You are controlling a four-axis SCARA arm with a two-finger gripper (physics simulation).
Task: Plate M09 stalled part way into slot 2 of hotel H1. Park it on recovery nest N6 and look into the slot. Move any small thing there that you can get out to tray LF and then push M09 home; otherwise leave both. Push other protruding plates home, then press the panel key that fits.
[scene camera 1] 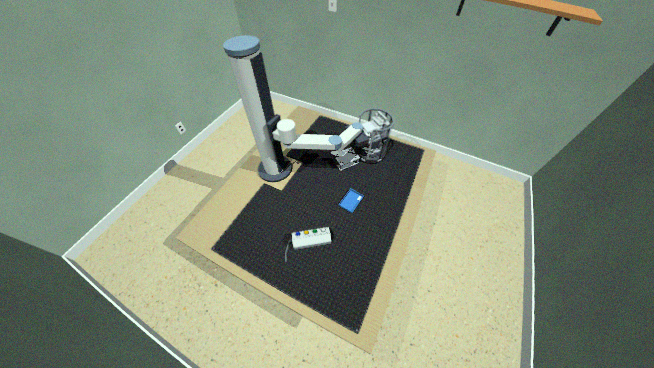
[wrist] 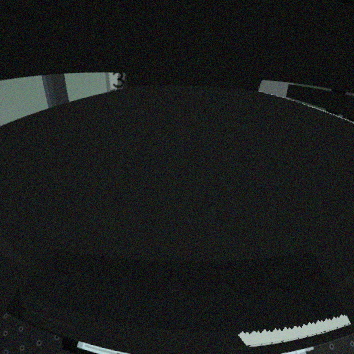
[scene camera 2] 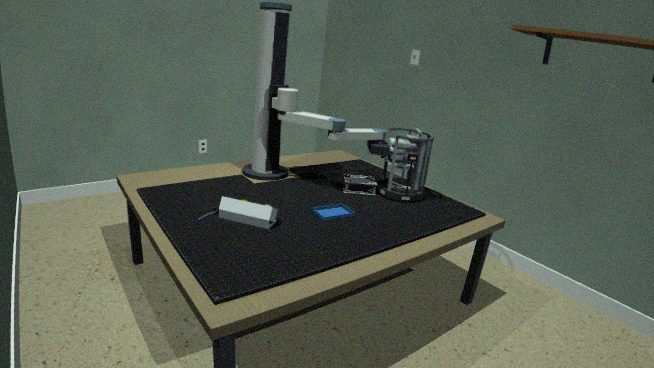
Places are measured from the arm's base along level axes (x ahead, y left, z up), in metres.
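Where they show: arm's base, link origin: [scene camera 1: 275, 168] [scene camera 2: 265, 172].
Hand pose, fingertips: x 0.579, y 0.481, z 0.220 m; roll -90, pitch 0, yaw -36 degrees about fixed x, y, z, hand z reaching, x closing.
Things, the pixels of their top centre, and the offset from my fingertips. "*": a spot on its surface instead.
- low frame, surface spot: [scene camera 2: 360, 193] * 0.085 m back, 0.217 m right, 0.202 m down
- Blue tray LF, top centre: [scene camera 2: 333, 210] [scene camera 1: 351, 199] 0.044 m ahead, 0.492 m right, 0.189 m down
- key panel, top centre: [scene camera 2: 248, 200] [scene camera 1: 311, 234] 0.060 m back, 0.850 m right, 0.123 m down
Hotel H1 [scene camera 1: 374, 160] [scene camera 2: 427, 160] stands at the far right of the mat. My gripper [scene camera 1: 369, 141] [scene camera 2: 386, 150] is at its near side, at upper height, shut on what looks like a plate; the fingers and contact are hidden. In the wrist view a dark surface fills the middle, with a slot label "3" [wrist: 118, 80] at upper left and a pale strip [wrist: 295, 331] at lower right. M09 cannot be made out. Nest N6 seems to be the low frame [scene camera 2: 360, 193] beside the hotel. Blue tray LF [scene camera 1: 349, 202] [scene camera 2: 333, 212] has a small white patch.
The key panel [scene camera 1: 311, 240] [scene camera 2: 247, 211] has blue [scene camera 1: 298, 233], yellow [scene camera 1: 306, 232], green [scene camera 1: 315, 231] and white [scene camera 1: 323, 230] keys. A cable leaves its left side. The arm's column [scene camera 1: 252, 110] [scene camera 2: 267, 90] stands at the table's back left.
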